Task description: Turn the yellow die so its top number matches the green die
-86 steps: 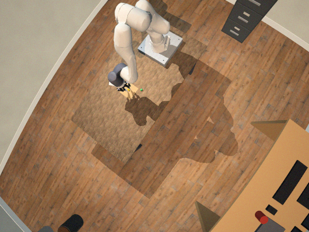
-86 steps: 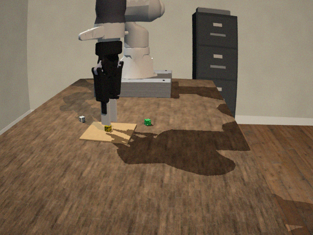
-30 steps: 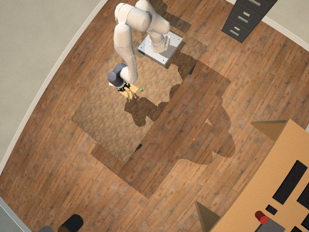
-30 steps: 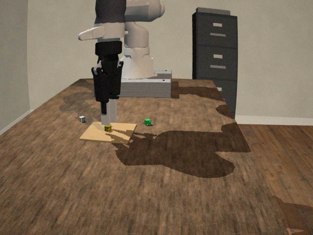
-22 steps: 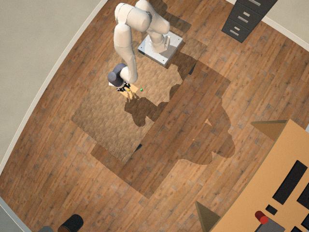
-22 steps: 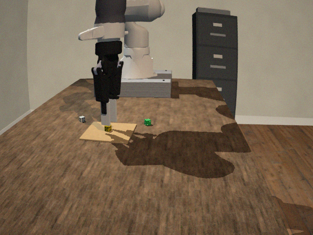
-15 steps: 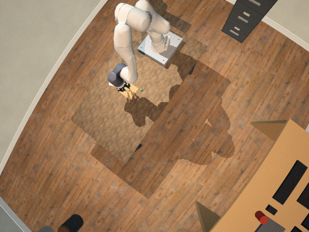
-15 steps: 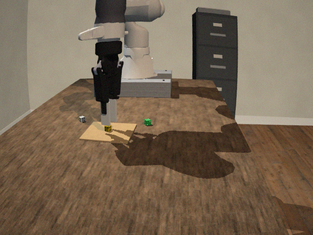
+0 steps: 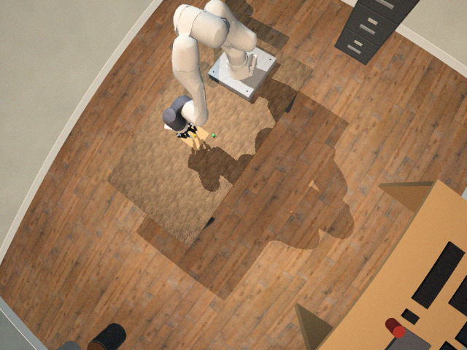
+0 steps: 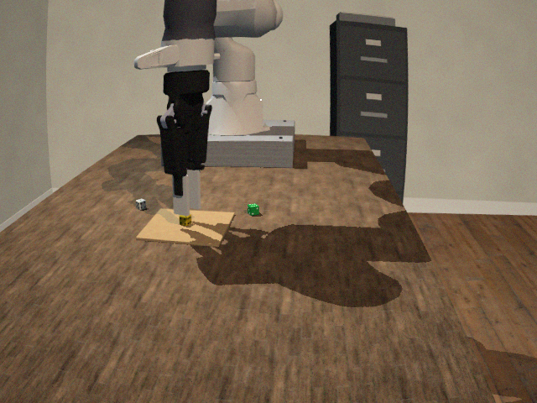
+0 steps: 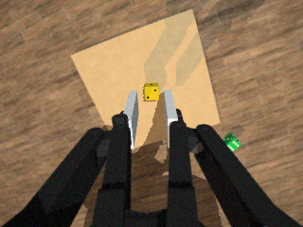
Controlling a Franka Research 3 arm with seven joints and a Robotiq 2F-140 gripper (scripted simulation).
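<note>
My gripper is now 5 cm above the yellow die. Round my hand: white die 10 cm behind, 10 cm to the right, 5 cm below; then tan mat 6 cm below; then green die 5 cm behind, 11 cm to the left, 5 cm below.
</note>
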